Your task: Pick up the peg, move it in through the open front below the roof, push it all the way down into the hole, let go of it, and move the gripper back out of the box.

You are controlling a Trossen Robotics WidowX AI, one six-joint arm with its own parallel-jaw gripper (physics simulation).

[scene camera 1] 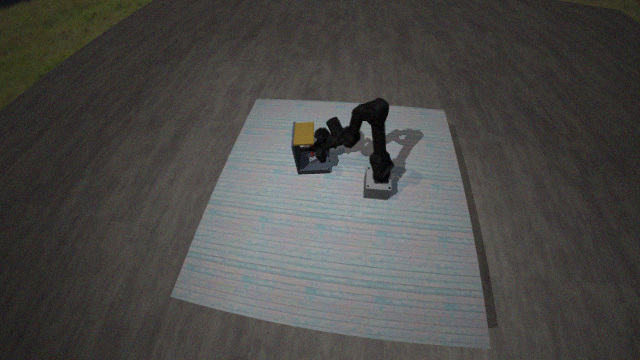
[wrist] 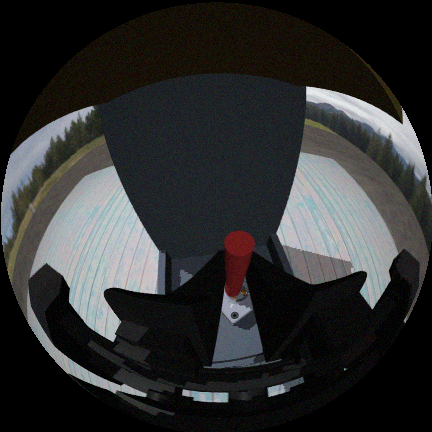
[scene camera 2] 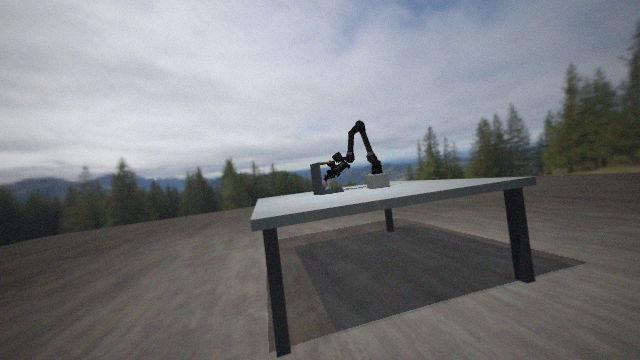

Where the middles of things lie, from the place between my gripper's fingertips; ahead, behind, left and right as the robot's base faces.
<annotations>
My hand is 2 cm past the box (wrist: 246, 360) and 1 cm below it. From my hand the other things lie so: red peg (wrist: 238, 245) 1 cm below, 1 cm behind; dark back wall (wrist: 199, 156) 6 cm ahead, 2 cm above, 1 cm to the left.
</annotations>
